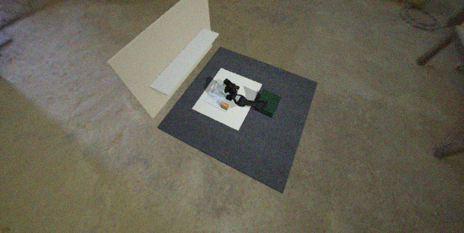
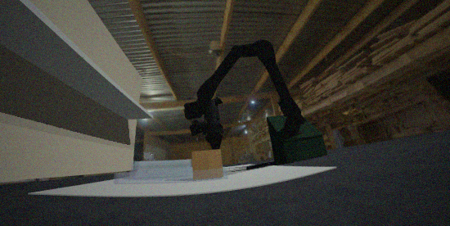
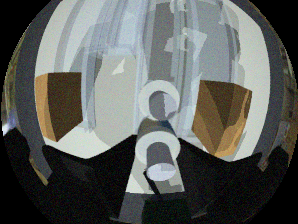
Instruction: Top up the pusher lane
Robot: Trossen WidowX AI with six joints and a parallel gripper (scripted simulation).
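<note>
Now: gripper tip 60 mm short of the grey mat, 60 mm above it and 40 mm to the left of it. The rest, counted from my gripper tip: clear pusher lane (150 mm ahead, 40 mm below); grey shelf (510 mm ahead, 310 mm above, 90 mm to the right).
</note>
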